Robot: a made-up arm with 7 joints. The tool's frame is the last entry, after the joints. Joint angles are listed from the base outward. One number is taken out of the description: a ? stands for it. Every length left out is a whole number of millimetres.
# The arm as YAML. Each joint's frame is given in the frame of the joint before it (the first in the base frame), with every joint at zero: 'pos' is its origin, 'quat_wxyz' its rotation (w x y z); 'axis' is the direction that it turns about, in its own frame. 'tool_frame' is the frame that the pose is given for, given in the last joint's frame.
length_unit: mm
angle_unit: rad
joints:
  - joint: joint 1
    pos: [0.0, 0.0, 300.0]
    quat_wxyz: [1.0, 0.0, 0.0, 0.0]
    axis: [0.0, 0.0, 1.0]
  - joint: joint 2
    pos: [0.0, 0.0, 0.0]
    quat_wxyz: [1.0, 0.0, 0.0, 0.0]
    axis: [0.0, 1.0, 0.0]
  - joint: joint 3
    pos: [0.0, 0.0, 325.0]
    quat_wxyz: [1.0, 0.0, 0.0, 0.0]
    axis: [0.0, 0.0, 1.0]
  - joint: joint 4
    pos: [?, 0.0, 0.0]
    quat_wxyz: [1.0, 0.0, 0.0, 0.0]
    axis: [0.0, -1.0, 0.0]
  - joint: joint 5
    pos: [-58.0, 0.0, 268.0]
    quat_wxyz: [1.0, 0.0, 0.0, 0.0]
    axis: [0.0, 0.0, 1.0]
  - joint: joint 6
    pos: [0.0, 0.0, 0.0]
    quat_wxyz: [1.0, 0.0, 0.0, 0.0]
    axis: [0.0, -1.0, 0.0]
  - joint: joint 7
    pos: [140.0, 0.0, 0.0]
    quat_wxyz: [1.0, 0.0, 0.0, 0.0]
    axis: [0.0, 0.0, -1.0]
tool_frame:
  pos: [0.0, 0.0, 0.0]
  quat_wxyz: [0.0, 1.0, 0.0, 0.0]
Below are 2 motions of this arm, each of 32 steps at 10 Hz.
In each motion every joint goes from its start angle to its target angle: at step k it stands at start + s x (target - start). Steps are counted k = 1, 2, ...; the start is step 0. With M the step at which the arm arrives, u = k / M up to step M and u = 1 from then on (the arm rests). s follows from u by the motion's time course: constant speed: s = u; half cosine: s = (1 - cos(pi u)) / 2; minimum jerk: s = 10 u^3 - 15 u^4 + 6 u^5.
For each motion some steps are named. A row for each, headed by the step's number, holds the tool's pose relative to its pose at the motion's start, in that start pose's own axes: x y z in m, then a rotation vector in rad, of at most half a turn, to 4 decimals.
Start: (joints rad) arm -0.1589 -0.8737 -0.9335 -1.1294 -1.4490 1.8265 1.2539
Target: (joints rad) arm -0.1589 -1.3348 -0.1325 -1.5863 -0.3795 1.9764 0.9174
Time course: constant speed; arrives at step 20
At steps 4, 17, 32:
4: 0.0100 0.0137 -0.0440 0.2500 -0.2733 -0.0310
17: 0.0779 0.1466 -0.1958 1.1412 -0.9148 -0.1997
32: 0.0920 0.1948 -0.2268 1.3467 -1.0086 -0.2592

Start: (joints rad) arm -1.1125 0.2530 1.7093 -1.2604 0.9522 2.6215 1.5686
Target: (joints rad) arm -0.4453 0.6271 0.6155 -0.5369 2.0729 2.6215 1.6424
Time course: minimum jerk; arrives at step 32
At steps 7, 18, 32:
7: 0.0187 -0.0215 -0.0210 0.0574 -0.0608 0.0838
18: 0.1812 -0.1075 -0.1227 0.3987 -0.4899 0.5763
32: 0.2720 -0.1145 -0.1306 0.5135 -0.7500 0.7640

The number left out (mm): 129.0
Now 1 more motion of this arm.
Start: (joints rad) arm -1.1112 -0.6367 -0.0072 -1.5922 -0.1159 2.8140 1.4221
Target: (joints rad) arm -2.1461 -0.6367 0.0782 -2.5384 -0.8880 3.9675 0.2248
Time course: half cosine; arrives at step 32
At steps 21, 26, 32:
21: -0.0364 0.2195 0.0340 -0.2828 0.2001 -1.6260
26: -0.0304 0.2732 0.0117 -0.3464 0.0744 -1.9263
32: -0.0280 0.2950 -0.0030 -0.3622 0.0019 -2.0439

